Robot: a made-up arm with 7 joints. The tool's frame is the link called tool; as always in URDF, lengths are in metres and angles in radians. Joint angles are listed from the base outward.
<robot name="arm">
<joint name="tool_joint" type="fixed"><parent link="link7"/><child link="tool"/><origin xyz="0.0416 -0.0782 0.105" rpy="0 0 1.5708"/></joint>
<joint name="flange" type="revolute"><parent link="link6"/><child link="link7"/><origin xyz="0.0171 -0.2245 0.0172" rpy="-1.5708 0 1.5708"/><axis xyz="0 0 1"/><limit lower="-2.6" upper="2.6"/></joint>
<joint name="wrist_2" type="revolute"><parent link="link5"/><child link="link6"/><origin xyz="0.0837 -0.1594 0.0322" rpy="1.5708 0 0"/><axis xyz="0 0 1"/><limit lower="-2.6" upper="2.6"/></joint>
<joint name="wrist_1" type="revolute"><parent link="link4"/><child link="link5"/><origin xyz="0.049 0.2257 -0.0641" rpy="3.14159 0 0"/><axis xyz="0 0 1"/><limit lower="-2.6" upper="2.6"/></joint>
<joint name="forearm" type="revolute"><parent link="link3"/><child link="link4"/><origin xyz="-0.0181 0.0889 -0.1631" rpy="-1.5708 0 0"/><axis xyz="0 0 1"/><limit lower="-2.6" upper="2.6"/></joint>
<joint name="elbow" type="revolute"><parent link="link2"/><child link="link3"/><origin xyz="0.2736 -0.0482 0.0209" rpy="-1.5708 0 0"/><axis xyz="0 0 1"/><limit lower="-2.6" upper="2.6"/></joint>
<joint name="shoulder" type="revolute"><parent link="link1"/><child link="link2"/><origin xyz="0.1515 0.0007 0.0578" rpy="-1.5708 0 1.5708"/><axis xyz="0 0 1"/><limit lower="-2.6" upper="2.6"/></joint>
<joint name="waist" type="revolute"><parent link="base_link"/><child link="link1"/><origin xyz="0 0 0.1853" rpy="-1.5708 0 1.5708"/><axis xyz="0 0 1"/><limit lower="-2.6" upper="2.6"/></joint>
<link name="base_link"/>
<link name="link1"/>
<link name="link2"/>
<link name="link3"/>
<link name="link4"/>
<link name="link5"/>
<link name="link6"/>
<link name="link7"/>
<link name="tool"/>
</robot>
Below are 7 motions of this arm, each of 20 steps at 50 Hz.
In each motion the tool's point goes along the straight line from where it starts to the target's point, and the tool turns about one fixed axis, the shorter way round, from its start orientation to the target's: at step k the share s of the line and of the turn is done. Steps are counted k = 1, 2, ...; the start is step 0. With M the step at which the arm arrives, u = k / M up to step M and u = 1 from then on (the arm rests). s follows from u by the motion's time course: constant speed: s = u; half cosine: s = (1 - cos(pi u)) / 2; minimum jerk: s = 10 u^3 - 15 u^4 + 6 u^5.
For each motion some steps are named. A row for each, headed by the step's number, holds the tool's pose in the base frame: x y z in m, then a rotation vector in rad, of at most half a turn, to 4 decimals.
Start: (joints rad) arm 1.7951 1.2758 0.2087 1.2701 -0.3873 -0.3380 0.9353
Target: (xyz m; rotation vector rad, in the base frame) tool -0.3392 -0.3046 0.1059 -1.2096 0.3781 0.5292
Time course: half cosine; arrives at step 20
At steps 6, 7, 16, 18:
6: -0.2838 -0.2515 0.1001 -1.1214 0.8752 0.5154
7: -0.2885 -0.2559 0.1006 -1.1307 0.8336 0.5174
16: -0.3325 -0.2982 0.1052 -1.2015 0.4382 0.5286
18: -0.3375 -0.3030 0.1057 -1.2076 0.3935 0.5291

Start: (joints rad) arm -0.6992 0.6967 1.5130 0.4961 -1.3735 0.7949 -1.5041
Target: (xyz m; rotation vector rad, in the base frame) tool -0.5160 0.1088 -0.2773 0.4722 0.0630 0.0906
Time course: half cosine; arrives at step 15
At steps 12, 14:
12: -0.5164 0.1053 -0.2737 0.4706 0.0574 0.1076
14: -0.5160 0.1084 -0.2769 0.4720 0.0624 0.0925

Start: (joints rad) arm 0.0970 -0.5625 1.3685 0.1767 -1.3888 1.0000 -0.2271
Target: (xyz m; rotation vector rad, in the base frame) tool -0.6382 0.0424 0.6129 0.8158 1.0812 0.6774
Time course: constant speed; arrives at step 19
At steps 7, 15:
7: -0.6345 -0.0281 0.5410 0.6201 1.1230 0.9583
15: -0.6370 0.0189 0.5889 0.7525 1.0972 0.7719

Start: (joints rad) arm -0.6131 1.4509 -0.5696 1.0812 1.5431 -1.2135 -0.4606
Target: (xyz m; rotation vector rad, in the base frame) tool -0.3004 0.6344 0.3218 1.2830 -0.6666 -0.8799
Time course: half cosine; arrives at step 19
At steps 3, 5, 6, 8, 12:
3: -0.0670 0.5839 -0.1962 1.1109 -1.6127 -0.1035
5: -0.0921 0.5893 -0.1405 1.1435 -1.5199 -0.1955
6: -0.1083 0.5928 -0.1046 1.1626 -1.4588 -0.2538
8: -0.1458 0.6009 -0.0215 1.2014 -1.3137 -0.3855
12: -0.2261 0.6183 0.1569 1.2594 -0.9863 -0.6526

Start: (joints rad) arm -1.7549 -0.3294 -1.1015 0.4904 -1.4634 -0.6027 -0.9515
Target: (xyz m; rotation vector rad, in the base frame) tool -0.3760 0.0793 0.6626 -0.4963 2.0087 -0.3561
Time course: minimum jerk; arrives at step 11
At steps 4, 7, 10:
4: -0.3580 0.1159 0.6591 -0.5353 2.0660 -0.3151
7: -0.3698 0.0920 0.6614 -0.5097 2.0286 -0.3421
10: -0.3758 0.0796 0.6626 -0.4966 2.0092 -0.3557

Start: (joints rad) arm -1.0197 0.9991 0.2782 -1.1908 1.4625 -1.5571 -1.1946
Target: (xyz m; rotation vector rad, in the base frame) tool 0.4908 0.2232 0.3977 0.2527 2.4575 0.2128
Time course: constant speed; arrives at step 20
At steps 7, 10, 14, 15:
7: 0.5156 0.4328 0.1790 -0.5912 2.7565 -0.3381
10: 0.5099 0.3845 0.2295 -0.3850 2.7163 -0.2029
14: 0.5022 0.3200 0.2968 -0.1203 2.6345 -0.0298
15: 0.5003 0.3038 0.3136 -0.0560 2.6093 0.0121

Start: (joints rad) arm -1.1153 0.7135 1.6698 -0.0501 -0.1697 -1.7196 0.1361
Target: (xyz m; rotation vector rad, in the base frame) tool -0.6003 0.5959 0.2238 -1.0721 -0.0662 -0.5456
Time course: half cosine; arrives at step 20
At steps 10, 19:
10: -0.4526 0.6492 0.0780 -1.3869 0.1316 -0.6314
19: -0.5985 0.5966 0.2220 -1.0760 -0.0639 -0.5467

